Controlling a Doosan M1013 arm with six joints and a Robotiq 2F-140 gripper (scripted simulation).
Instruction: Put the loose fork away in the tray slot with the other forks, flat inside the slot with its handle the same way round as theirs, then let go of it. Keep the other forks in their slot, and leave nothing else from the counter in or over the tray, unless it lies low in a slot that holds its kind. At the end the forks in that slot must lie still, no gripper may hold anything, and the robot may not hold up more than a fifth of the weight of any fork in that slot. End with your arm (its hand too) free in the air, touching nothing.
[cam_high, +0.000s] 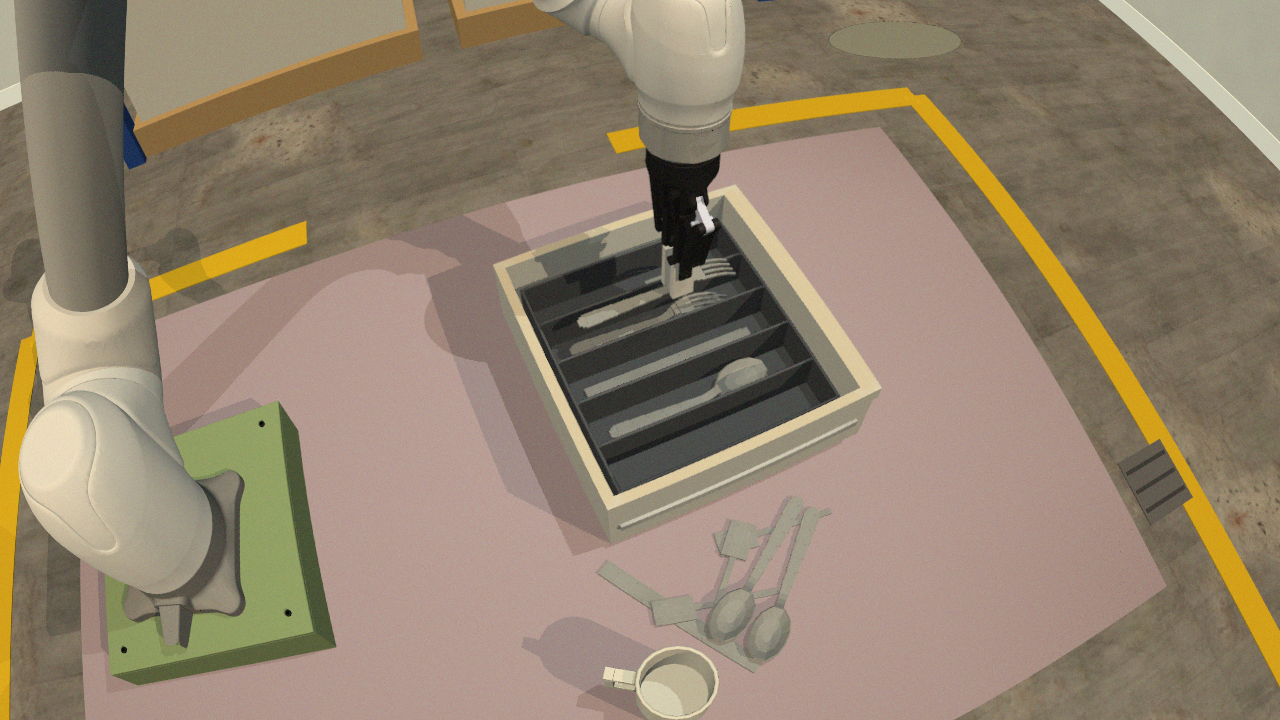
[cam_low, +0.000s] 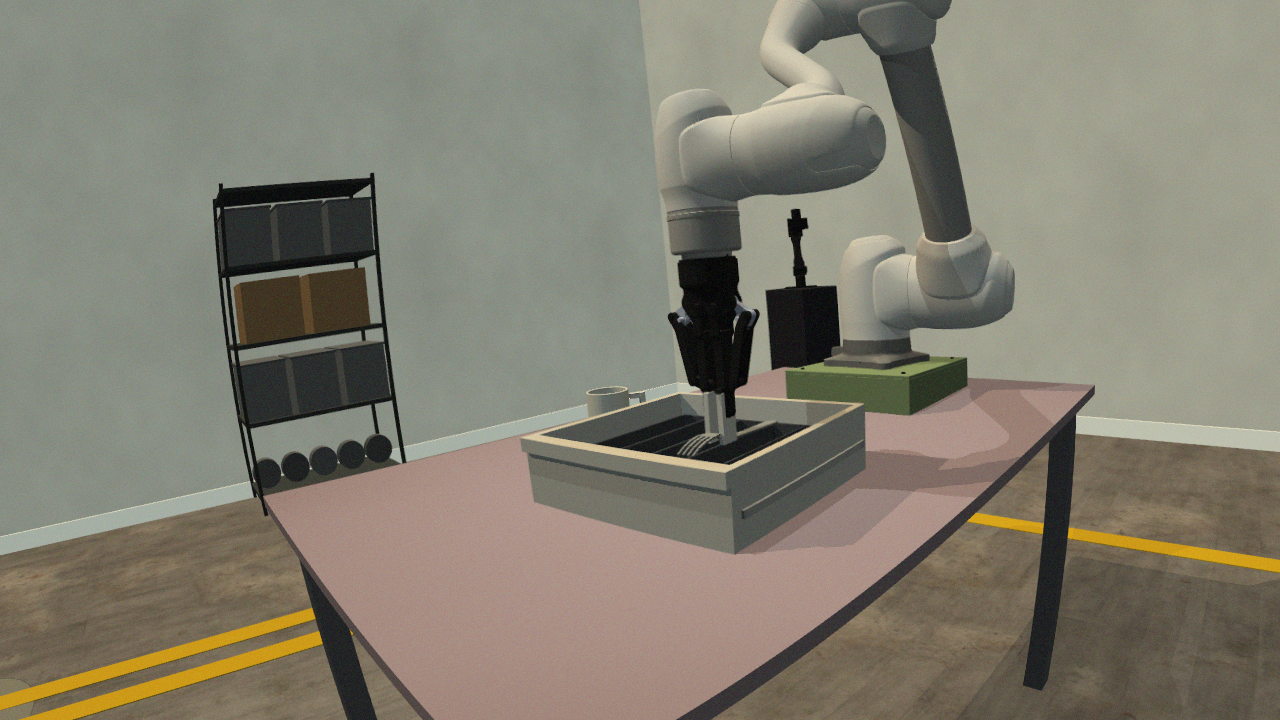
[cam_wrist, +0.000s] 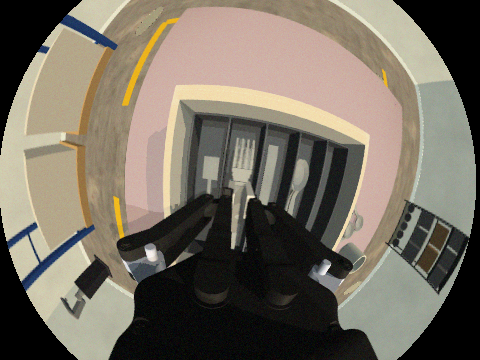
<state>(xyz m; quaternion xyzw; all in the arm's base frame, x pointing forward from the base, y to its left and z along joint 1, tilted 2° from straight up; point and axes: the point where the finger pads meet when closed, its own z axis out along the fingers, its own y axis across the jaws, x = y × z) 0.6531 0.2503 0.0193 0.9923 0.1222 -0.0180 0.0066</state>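
The tray lies 60 mm to the right of my hand, 60 mm below it and 10 mm behind it. The rest, counted from my hand: mug: 470 mm to the right, 100 mm behind, 80 mm below.
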